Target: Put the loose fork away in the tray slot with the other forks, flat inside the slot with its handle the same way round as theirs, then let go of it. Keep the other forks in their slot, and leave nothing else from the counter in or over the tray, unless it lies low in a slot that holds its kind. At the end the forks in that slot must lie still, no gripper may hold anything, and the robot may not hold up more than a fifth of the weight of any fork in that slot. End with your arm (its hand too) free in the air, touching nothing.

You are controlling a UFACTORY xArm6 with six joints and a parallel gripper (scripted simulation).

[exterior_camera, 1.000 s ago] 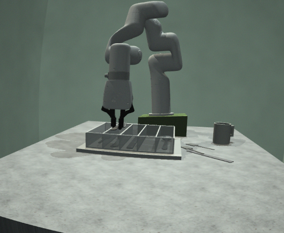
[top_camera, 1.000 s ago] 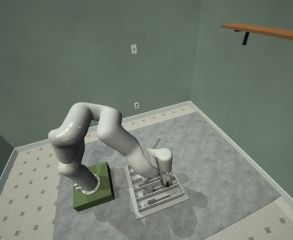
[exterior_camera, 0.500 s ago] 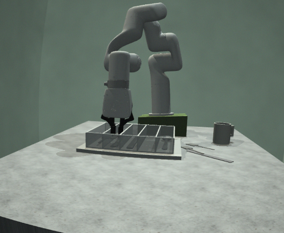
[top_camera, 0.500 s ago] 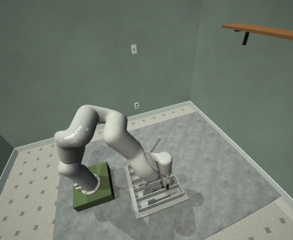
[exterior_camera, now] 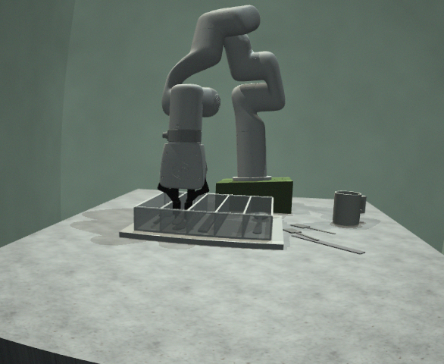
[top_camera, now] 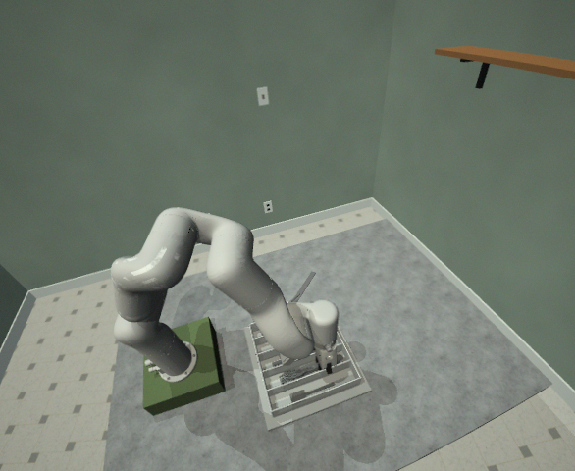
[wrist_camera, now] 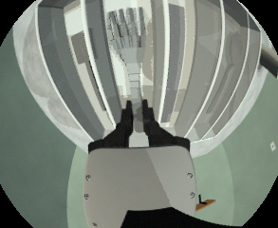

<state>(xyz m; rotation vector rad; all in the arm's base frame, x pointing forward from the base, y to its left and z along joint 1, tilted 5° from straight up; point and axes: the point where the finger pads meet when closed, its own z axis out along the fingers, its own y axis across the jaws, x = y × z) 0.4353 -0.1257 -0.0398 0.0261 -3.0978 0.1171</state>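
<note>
My hand is 50 mm past the cutlery tray and 60 mm to the right of it.
</note>
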